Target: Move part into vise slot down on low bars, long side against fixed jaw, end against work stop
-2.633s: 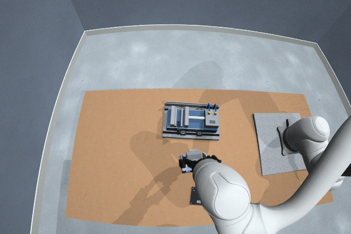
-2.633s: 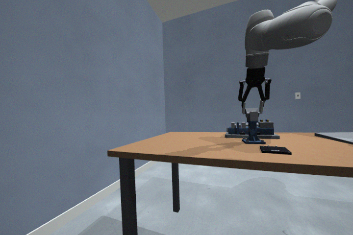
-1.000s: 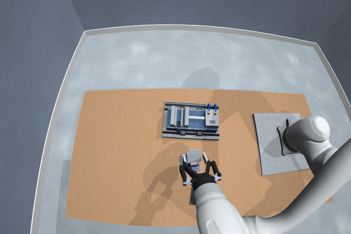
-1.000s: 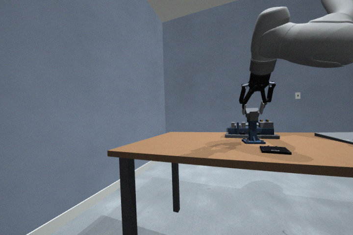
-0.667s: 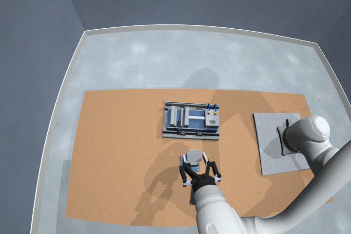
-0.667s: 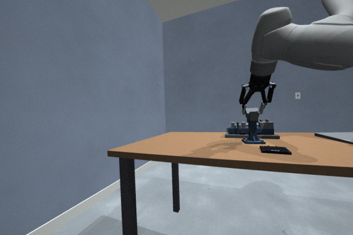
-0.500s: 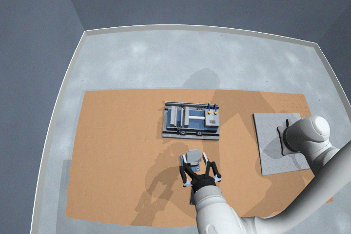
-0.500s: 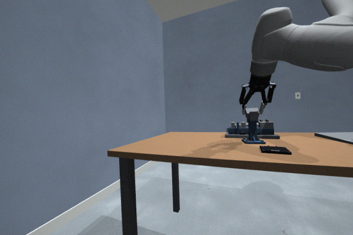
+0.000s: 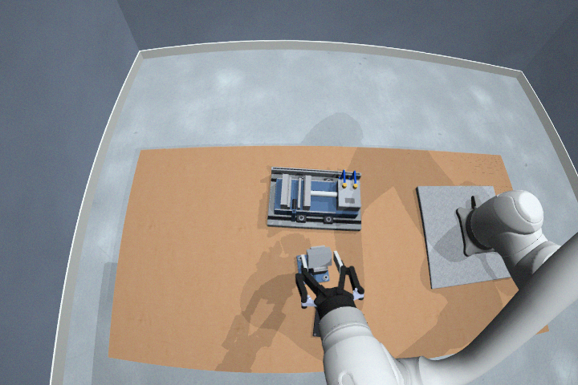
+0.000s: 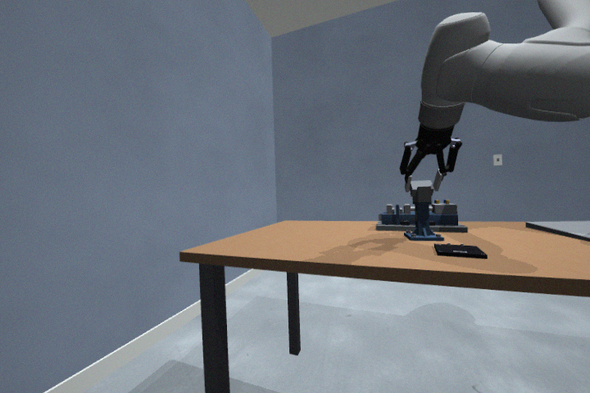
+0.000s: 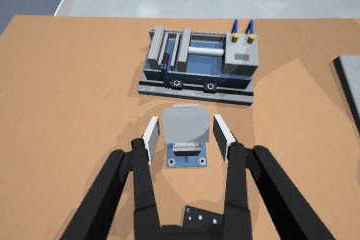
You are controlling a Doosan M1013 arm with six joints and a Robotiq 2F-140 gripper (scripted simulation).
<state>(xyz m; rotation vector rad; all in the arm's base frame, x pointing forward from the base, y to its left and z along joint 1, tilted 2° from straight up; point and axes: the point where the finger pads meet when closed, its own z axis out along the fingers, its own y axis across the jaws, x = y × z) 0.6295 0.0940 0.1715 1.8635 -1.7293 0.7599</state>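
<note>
Right now the part is 20 mm to the right of my hand and 20 mm below it. Also, from my hand: work stop: 190 mm to the right, 80 mm below, 60 mm ahead; V-block post: 120 mm below, 10 mm to the right; black infeed plate: 170 mm below, 160 mm to the left, 40 mm behind.
</note>
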